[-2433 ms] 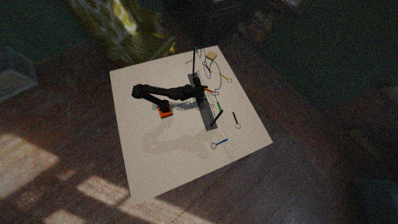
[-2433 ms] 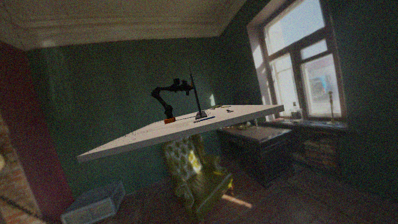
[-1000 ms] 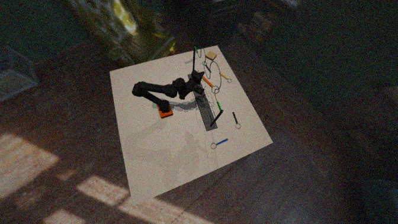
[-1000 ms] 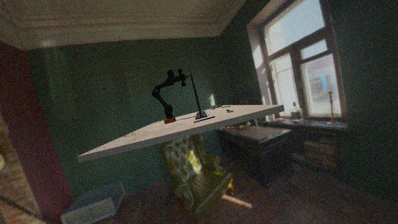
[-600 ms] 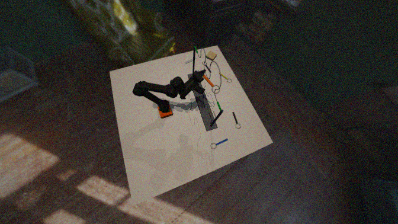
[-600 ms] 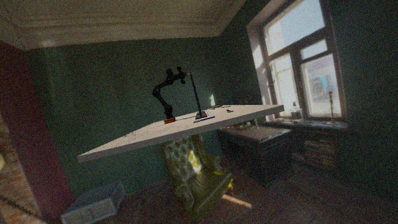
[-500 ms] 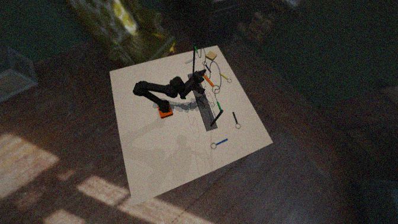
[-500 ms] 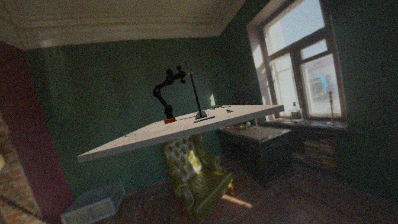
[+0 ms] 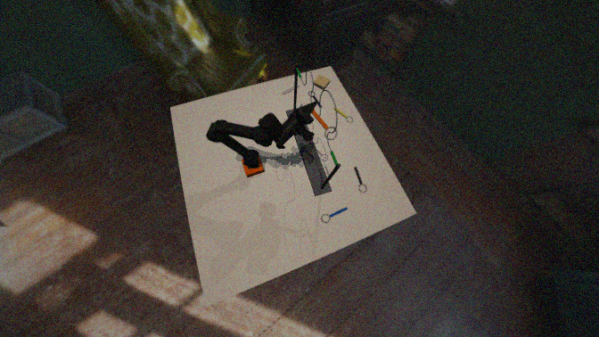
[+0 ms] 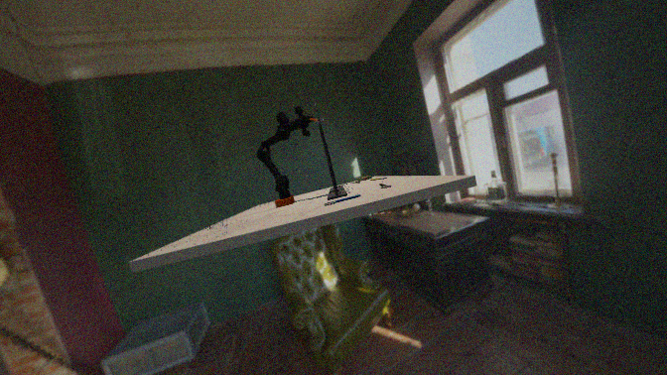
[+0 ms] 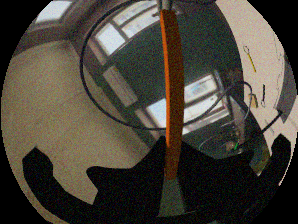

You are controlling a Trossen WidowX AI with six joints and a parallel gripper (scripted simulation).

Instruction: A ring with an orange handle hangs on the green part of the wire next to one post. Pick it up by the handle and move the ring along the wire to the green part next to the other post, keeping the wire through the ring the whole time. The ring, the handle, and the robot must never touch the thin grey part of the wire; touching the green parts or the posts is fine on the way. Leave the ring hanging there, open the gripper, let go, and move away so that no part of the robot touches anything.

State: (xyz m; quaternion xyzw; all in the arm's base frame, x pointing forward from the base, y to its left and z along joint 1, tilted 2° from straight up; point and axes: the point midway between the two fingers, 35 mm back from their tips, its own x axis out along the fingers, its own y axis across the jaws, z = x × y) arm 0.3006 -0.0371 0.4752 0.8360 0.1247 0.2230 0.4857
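My gripper tip is 8 cm to the left of the ring with orange handle, 5 cm above it and 1 cm short of it. The rest, counted from my gripper tip: yellow-handled ring (52 cm below, 39 cm ahead, 23 cm to the left); blue-handled ring (52 cm below, 40 cm to the right, 4 cm ahead); black-handled ring (52 cm below, 29 cm ahead, 27 cm to the right).
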